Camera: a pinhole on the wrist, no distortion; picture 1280 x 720 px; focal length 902.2 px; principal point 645.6 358.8 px. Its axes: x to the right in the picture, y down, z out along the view. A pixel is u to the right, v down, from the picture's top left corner.
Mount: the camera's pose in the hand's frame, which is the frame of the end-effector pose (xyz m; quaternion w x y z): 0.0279 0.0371 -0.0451 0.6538 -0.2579 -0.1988 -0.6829
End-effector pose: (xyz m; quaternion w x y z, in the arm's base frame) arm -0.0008 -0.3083 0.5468 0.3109 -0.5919 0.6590 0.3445
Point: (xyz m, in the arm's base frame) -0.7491 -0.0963 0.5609
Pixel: outside the picture
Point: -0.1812 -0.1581 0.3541
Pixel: 830 466
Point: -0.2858 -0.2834 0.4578
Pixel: 201 497
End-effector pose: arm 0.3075 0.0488 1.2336 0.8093 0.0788 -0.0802 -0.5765
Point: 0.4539 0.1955 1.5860
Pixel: 736 38
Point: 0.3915 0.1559 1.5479
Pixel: 882 38
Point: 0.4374 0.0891 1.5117
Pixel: 791 239
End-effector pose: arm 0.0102 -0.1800 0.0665 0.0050 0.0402 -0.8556 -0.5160
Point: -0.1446 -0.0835 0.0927
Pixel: outside the picture
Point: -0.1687 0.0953 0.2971
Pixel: 314 591
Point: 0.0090 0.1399 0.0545
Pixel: 998 138
